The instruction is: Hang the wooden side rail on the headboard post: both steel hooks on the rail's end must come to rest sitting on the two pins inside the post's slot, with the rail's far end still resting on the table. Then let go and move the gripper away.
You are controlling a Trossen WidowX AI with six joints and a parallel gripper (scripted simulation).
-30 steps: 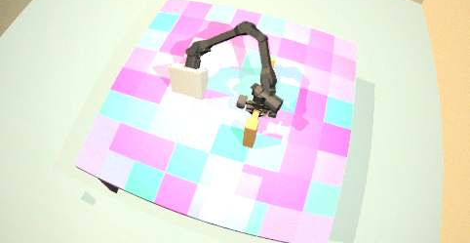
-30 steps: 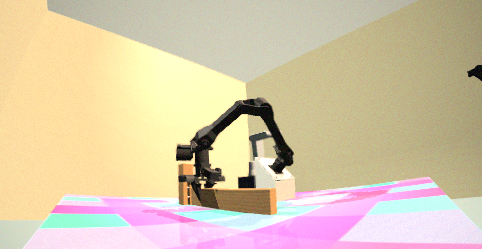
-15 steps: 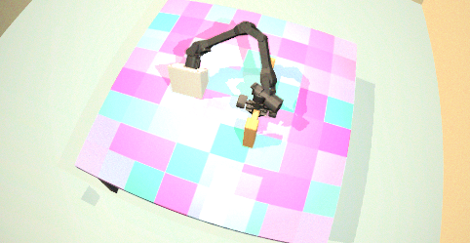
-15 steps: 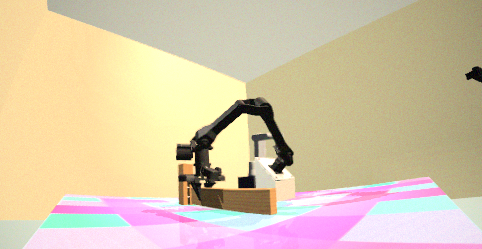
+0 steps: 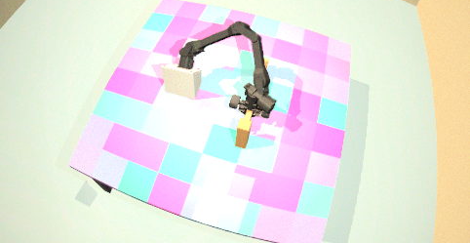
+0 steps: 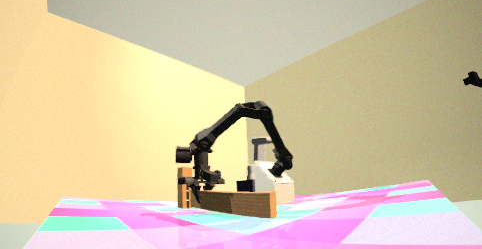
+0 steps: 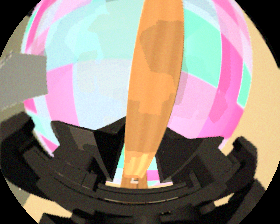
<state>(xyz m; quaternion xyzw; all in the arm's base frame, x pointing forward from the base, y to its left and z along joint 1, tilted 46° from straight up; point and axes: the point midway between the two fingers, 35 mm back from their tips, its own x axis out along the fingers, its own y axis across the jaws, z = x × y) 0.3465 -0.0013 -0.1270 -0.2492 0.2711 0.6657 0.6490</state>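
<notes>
Right now the headboard post is 13 cm to the right of my gripper tip and 6 cm above it.
</notes>
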